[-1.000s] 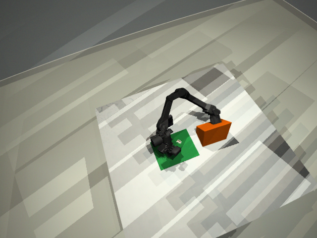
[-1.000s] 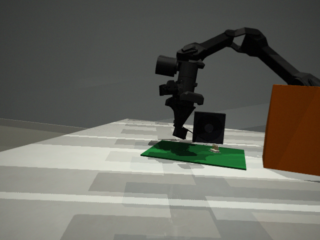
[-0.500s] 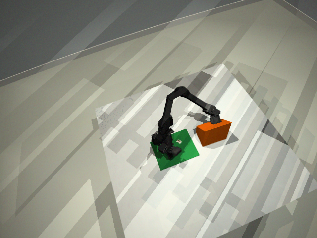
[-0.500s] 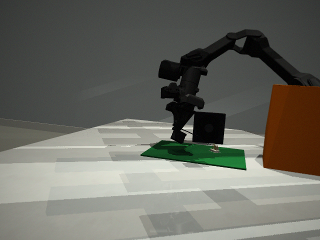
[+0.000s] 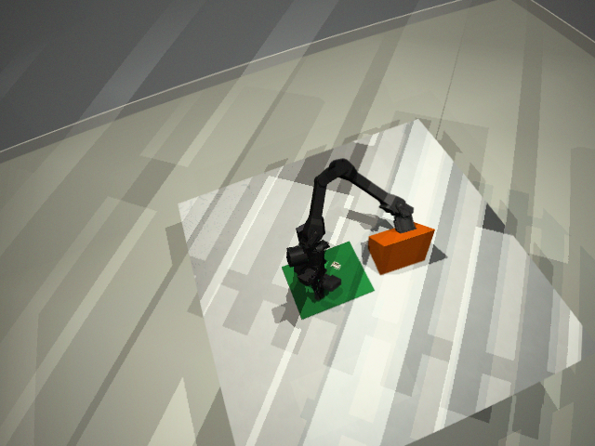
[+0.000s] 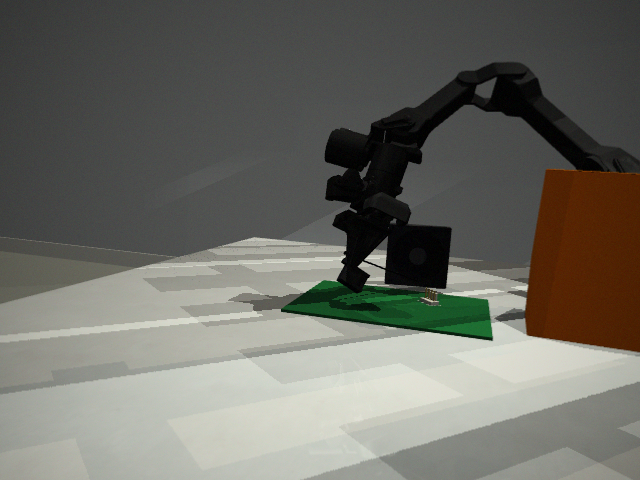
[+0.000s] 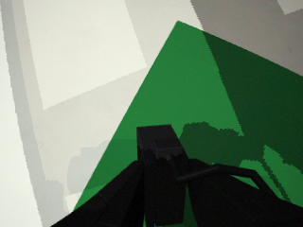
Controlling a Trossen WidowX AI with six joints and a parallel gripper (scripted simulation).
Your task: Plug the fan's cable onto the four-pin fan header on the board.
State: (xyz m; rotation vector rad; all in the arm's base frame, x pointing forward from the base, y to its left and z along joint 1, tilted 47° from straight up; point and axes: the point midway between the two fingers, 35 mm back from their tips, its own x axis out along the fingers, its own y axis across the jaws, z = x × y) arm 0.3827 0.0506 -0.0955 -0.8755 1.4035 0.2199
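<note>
The green board is 80 mm to the right of my gripper tip, 80 mm below it and 50 mm behind it. Also, from my gripper tip: four-pin fan header 120 mm to the right, 100 mm behind, 70 mm below; black fan plug 10 mm below, 10 mm behind.
</note>
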